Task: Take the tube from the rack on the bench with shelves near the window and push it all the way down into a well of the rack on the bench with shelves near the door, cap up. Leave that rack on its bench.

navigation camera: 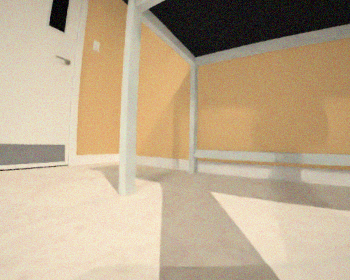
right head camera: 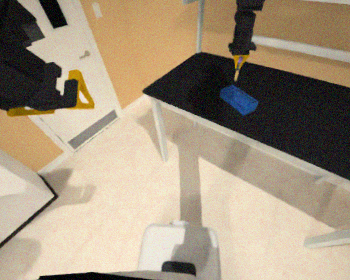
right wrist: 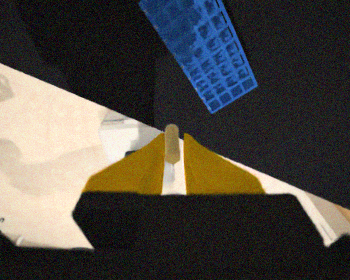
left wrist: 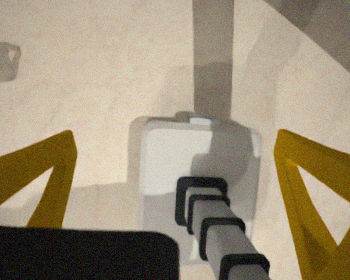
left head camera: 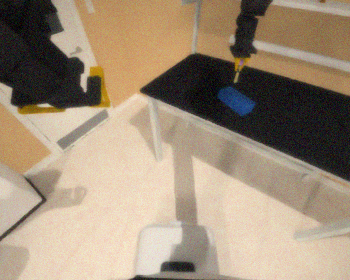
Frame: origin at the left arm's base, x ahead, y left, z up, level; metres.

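Seen in the pictures: left gripper, between the fingertips: (right head camera: 73,108) (left wrist: 175,141) (left head camera: 86,106); right gripper, between the fingertips: (right head camera: 237,68) (right wrist: 174,140) (left head camera: 237,71).
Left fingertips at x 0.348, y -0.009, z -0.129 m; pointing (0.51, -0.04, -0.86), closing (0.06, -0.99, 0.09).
A point is followed by its place in that frame.
My right gripper (left head camera: 241,64) (right head camera: 240,62) (right wrist: 174,140) @(z -0.272, x 0.817, y -0.475 m) is shut on the tube (left head camera: 236,77) @(z -0.292, x 0.792, y -0.470 m) (right head camera: 236,75) @(z -0.291, x 0.791, y -0.471 m) (right wrist: 171,147) @(z -0.278, x 0.805, y -0.472 m). The tube's tan lower part points down, slightly tilted in the head views; a purple part shows between the fingers. The blue rack (left head camera: 236,101) @(z -0.439, x 0.808, y -0.520 m) (right head camera: 239,100) @(z -0.466, x 0.843, y -0.540 m) (right wrist: 215,55) @(z -0.488, x 0.838, y -0.560 m) lies on the black bench top (left head camera: 300,120) @(z -0.496, x 0.734, y -0.885 m) (right head camera: 300,120) @(z -0.496, x 0.722, y -0.840 m) (right wrist: 300,125) @(z -0.496, x 0.673, y -0.791 m). In the head views the tube's lower end shows just above the rack's far left edge; in the right wrist view tube and rack are apart. My left gripper (left head camera: 64,107) (right head camera: 52,109) (left wrist: 175,141) @(z -0.129, x 0.348, y -0.009 m) is open and empty, away from the bench.
The door (right head camera: 90,100) (navigation camera: 35,90) @(z -0.801, x 1.462, y 0.890 m) is at the left. A bench leg (left head camera: 156,130) @(z -0.889, x 0.989, y -0.021 m) (right head camera: 160,130) @(z -0.890, x 0.990, y -0.018 m) (navigation camera: 128,110) @(z -1.057, x 0.987, y -0.020 m) stands at the bench's near left corner. A pale shelf edge (left head camera: 300,55) @(z -0.322, x 1.187, y -1.009 m) (right head camera: 300,48) @(z -0.323, x 1.215, y -0.964 m) runs behind the bench. A white box-shaped object (left head camera: 15,200) @(z -1.111, x 0.419, y 1.041 m) (right head camera: 20,200) @(z -1.085, x 0.373, y 1.069 m) is at the lower left.
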